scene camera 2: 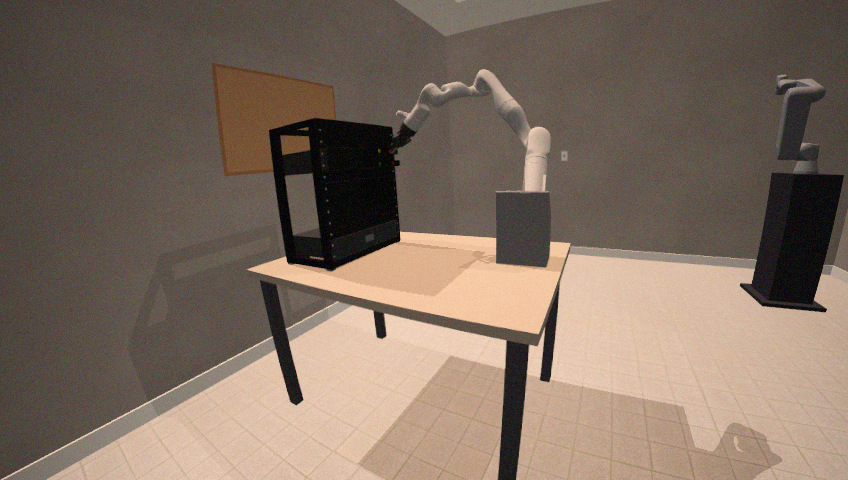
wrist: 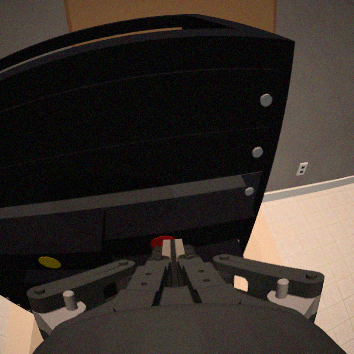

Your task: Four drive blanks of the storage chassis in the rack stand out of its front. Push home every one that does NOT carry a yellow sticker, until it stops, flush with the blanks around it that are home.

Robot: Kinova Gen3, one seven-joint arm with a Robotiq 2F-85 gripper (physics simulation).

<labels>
black rack: scene camera 2; wrist
same spot on black rack: (wrist: 120, 143) = (scene camera 2: 379, 138)
</labels>
